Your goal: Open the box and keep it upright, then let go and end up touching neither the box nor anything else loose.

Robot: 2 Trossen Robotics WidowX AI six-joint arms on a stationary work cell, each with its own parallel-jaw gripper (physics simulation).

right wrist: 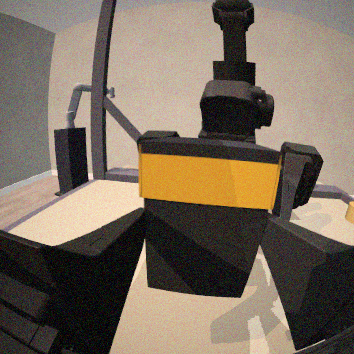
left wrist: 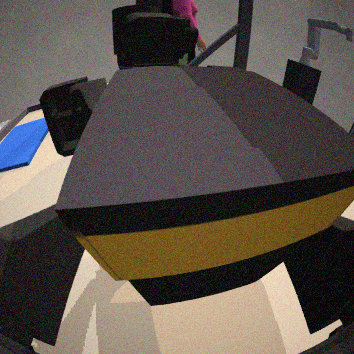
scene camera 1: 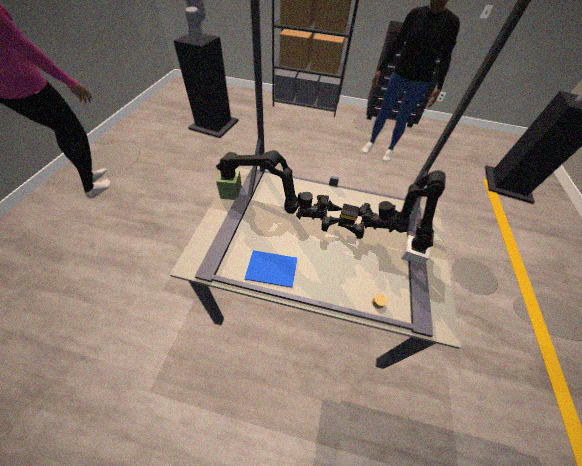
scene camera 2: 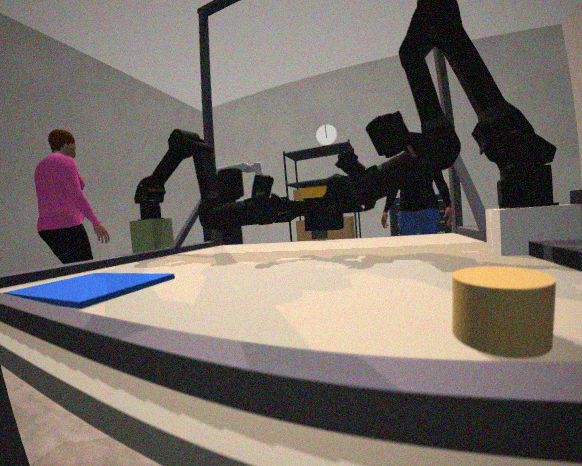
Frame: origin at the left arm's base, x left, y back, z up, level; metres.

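Where they show: left gripper, fingertip midpoint: (right wrist: 213, 231) (scene camera 1: 345, 218) (scene camera 2: 318, 212); right gripper, fingertip midpoint: (right wrist: 203, 217) (scene camera 1: 343, 214) (scene camera 2: 312, 205); left arm's base, link origin: (scene camera 1: 418, 246) (scene camera 2: 526, 207); right arm's base, link origin: (scene camera 1: 228, 175).
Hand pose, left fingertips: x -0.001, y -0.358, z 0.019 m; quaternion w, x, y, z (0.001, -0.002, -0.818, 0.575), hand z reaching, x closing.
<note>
Things, the pixels of their top centre, and the offset from my left fingertips. Level surfaces: height alone.
- black box with a yellow band, top centre: (left wrist: 222, 84) (right wrist: 210, 138) (scene camera 2: 322, 184) (scene camera 1: 350, 209) dx -0.009, dy +0.010, dz +0.059 m
- table, surface height: dz -0.087 m
- flat blue sheet, top centre: (scene camera 2: 89, 283) (left wrist: 18, 139) (scene camera 1: 271, 267) dx +0.347, dy -0.230, dz -0.078 m
- yellow cylinder, top centre: (scene camera 2: 500, 275) (scene camera 1: 380, 299) dx +0.316, dy +0.246, dz -0.051 m
- small dark cube, top centre: (scene camera 2: 318, 223) (scene camera 1: 334, 177) dx -0.300, dy -0.135, dz -0.029 m
A black box with a yellow band (scene camera 1: 348, 218) (scene camera 2: 324, 218) (left wrist: 215, 250) (right wrist: 207, 181) is upright and raised above the table (scene camera 1: 300, 295). Its dark lid (left wrist: 165, 145) (right wrist: 210, 148) is down on top. My right gripper (right wrist: 203, 217) is shut on the box's lower black part, a finger at each side. My left gripper (left wrist: 181, 198) is open at the box's opposite side; its fingers stand wide, around the lid and band, with nothing gripped. In the scene views the dark fingers and box overlap, so exact contact of the left fingers is hidden.
A flat blue sheet (scene camera 1: 271, 269) (scene camera 2: 90, 289) (left wrist: 22, 145) lies at the table's front left. A yellow cylinder (scene camera 1: 380, 300) (scene camera 2: 503, 320) stands at the front right. A small dark cube (scene camera 1: 334, 181) is at the back edge. Frame posts (scene camera 1: 257, 75) rise behind.
</note>
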